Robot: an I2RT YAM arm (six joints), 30 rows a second.
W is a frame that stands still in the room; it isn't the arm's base.
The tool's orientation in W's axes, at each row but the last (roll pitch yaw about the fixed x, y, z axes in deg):
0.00, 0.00, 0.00
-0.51, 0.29, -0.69
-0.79, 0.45, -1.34
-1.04, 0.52, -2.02
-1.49, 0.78, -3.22
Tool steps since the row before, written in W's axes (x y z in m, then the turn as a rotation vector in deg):
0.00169, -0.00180, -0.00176, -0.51, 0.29, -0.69
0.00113, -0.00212, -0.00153, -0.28, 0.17, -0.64
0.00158, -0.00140, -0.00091, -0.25, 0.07, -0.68
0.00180, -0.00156, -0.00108, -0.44, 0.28, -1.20
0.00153, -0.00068, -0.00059, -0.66, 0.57, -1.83
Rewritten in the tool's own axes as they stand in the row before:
0.00169, -0.00180, -0.00176, -0.51, 0.29, -0.69
0.00116, -0.00209, -0.00154, -0.28, 0.17, -0.64
0.00162, -0.00135, -0.00092, -0.25, 0.07, -0.68
0.00186, -0.00148, -0.00109, -0.44, 0.29, -1.20
0.00157, -0.00058, -0.00058, -0.67, 0.58, -1.82

